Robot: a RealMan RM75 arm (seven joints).
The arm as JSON. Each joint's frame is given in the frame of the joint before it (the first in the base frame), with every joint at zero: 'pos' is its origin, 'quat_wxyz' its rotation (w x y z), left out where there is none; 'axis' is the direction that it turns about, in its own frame. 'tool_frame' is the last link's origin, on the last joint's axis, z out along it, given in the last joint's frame.
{
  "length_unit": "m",
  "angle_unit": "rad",
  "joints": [
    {
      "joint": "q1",
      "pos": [
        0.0,
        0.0,
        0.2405
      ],
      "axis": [
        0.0,
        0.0,
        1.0
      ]
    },
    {
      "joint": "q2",
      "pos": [
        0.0,
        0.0,
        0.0
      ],
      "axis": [
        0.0,
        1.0,
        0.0
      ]
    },
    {
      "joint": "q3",
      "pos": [
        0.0,
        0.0,
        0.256
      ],
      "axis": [
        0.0,
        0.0,
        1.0
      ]
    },
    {
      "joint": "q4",
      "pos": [
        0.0,
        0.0,
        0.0
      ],
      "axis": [
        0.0,
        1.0,
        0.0
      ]
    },
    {
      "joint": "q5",
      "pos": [
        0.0,
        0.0,
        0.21
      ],
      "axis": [
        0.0,
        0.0,
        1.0
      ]
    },
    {
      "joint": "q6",
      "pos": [
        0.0,
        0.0,
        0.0
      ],
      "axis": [
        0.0,
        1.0,
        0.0
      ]
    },
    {
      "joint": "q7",
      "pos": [
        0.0,
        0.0,
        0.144
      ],
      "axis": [
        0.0,
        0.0,
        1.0
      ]
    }
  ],
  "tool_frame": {
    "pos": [
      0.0,
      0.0,
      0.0
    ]
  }
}
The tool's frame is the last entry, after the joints.
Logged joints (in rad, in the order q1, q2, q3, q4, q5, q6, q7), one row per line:
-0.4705 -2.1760 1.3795 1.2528 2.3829 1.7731 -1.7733
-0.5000 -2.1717 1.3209 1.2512 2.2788 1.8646 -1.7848
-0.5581 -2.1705 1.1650 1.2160 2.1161 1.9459 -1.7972
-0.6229 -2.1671 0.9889 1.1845 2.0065 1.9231 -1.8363
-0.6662 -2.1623 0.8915 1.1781 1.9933 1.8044 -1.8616
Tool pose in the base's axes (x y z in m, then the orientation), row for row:
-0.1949 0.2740 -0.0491 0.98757 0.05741 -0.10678 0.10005
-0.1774 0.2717 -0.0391 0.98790 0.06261 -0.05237 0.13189
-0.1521 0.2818 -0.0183 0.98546 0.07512 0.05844 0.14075
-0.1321 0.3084 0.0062 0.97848 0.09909 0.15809 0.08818
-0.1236 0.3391 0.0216 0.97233 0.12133 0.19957 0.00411
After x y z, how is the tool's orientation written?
As a quaternion, x y z w.
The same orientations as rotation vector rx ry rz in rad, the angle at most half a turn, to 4 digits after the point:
2.9192 0.1697 -0.3156
2.8673 0.1817 -0.1520
2.8459 0.2169 0.1688
2.9125 0.2949 0.4706
3.0467 0.3802 0.6253

